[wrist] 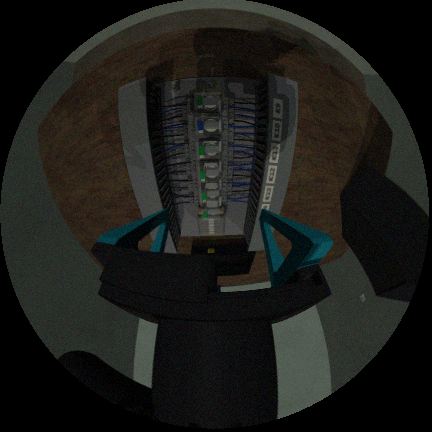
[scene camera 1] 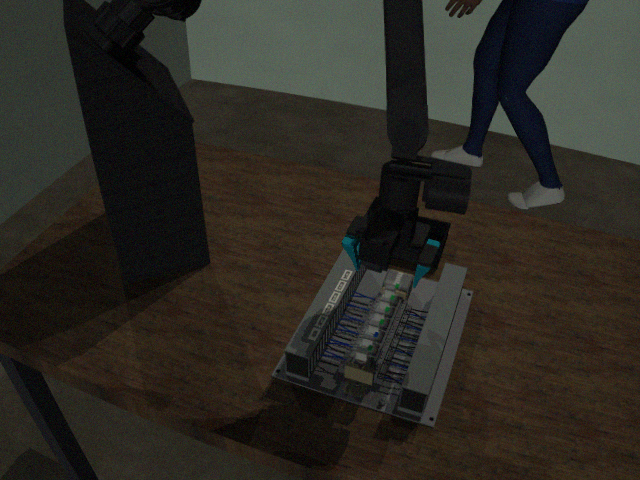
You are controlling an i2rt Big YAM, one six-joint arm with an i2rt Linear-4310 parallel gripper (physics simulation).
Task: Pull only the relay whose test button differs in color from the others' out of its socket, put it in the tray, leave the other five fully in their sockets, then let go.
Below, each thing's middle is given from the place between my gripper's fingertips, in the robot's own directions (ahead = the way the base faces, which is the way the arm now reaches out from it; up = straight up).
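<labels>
From the grey panel (scene camera 1: 326,379) I count the distances to my hand: it is 110 mm above the panel, 10 mm to the left of it and 10 mm short of it.
</labels>
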